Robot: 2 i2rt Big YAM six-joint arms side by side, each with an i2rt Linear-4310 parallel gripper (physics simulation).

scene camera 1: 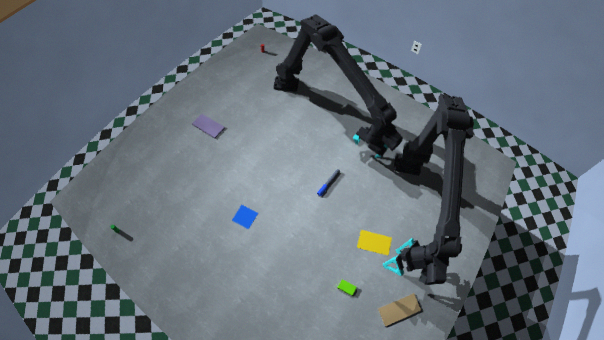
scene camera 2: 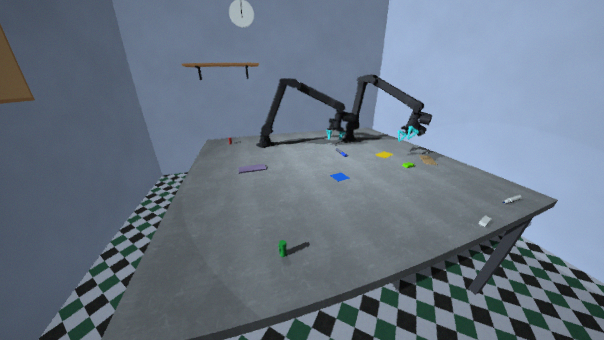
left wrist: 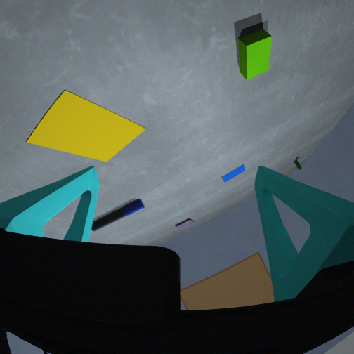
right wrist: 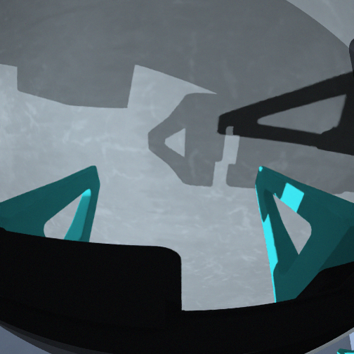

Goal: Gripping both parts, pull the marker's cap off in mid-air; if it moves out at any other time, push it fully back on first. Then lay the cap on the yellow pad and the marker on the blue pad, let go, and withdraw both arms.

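Seen in the pictures: left gripper, fingertip midpoint: [scene camera 1: 390,258] [scene camera 2: 403,140]; right gripper, fingertip midpoint: [scene camera 1: 366,150] [scene camera 2: 334,139]; left arm's base, origin of the base link: [scene camera 1: 407,165] [scene camera 2: 348,140]; right arm's base, origin of the base link: [scene camera 1: 286,84] [scene camera 2: 265,145].
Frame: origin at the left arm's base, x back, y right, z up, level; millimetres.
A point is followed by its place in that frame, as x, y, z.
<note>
The marker lies on the table, its dark barrel [scene camera 1: 332,178] @[-150, 319, 17] [scene camera 2: 339,150] @[-150, 326, 17] [left wrist: 108,219] joined to its blue cap [scene camera 1: 322,190] @[-213, 349, 17] [scene camera 2: 343,154] @[-212, 362, 13] [left wrist: 134,207]; no gap shows between them. The yellow pad [scene camera 1: 374,242] @[-384, 112, 1] [scene camera 2: 384,155] @[-392, 127, 1] [left wrist: 85,127] and the blue pad [scene camera 1: 245,216] @[-383, 621, 0] [scene camera 2: 340,177] @[-393, 626, 1] [left wrist: 233,173] are bare. My left gripper [scene camera 1: 398,253] @[-477, 73, 119] [scene camera 2: 407,135] @[-477, 73, 119] [left wrist: 176,174] is open and empty, above the table beside the yellow pad. My right gripper [scene camera 1: 366,148] @[4, 197, 39] [scene camera 2: 335,135] @[4, 197, 39] [right wrist: 177,174] is open and empty, low over the table near the left arm's base, up and right of the marker in scene camera 1.
A bright green block [scene camera 1: 347,287] @[-580, 190, 15] [scene camera 2: 408,165] @[-585, 213, 14] [left wrist: 257,57] and a tan board [scene camera 1: 400,310] @[-635, -21, 8] [scene camera 2: 428,160] @[-642, 3, 8] lie near the left gripper. A purple slab [scene camera 1: 208,126] @[0, 917, 8] [scene camera 2: 252,169] @[-15, 931, 8], a red cylinder [scene camera 1: 262,48] @[570, 818, 32], a green cylinder [scene camera 1: 114,228] @[-588, 1129, 38] [scene camera 2: 282,248] @[-592, 1142, 36], a white pen [scene camera 2: 512,199] @[-1067, 235, 16] and a white block [scene camera 2: 485,221] @[-987, 520, 12] are farther off.
</note>
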